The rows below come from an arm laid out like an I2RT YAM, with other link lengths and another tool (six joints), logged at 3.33 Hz.
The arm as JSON. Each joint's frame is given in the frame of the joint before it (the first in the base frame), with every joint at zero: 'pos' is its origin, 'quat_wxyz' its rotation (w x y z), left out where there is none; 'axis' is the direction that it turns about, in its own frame. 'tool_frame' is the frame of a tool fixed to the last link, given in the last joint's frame.
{
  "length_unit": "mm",
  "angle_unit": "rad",
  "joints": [
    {
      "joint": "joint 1",
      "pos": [
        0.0,
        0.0,
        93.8
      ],
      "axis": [
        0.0,
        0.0,
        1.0
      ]
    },
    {
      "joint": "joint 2",
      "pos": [
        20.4,
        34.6,
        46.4
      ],
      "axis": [
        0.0,
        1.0,
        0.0
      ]
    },
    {
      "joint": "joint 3",
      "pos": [
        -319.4,
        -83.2,
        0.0
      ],
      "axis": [
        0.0,
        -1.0,
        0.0
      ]
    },
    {
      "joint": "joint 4",
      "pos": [
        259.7,
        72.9,
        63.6
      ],
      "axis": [
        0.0,
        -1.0,
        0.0
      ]
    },
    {
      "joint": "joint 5",
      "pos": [
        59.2,
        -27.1,
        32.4
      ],
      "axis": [
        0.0,
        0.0,
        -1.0
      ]
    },
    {
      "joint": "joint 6",
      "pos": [
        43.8,
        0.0,
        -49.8
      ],
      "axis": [
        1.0,
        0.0,
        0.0
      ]
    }
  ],
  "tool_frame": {
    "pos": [
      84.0,
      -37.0,
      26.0
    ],
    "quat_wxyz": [
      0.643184,
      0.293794,
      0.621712,
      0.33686
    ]
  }
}
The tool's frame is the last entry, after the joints.
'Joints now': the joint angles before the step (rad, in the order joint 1, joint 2, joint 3, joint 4, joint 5, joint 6). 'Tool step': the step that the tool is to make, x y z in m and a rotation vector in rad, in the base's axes. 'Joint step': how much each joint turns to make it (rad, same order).
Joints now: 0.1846, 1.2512, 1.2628, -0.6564, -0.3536, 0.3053
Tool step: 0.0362, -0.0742, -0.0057, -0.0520, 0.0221, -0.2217
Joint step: -0.2067, 0.1035, 0.0649, 0.0021, 0.0426, -0.0318
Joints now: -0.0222, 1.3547, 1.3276, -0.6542, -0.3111, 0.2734
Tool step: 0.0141, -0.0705, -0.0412, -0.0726, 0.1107, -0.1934
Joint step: -0.1554, 0.1015, -0.0203, 0.0091, 0.0842, -0.0372
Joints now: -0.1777, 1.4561, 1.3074, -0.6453, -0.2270, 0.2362
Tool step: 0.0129, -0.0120, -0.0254, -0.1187, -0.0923, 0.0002
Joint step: -0.0063, 0.0019, -0.1572, 0.2559, 0.0632, -0.0795
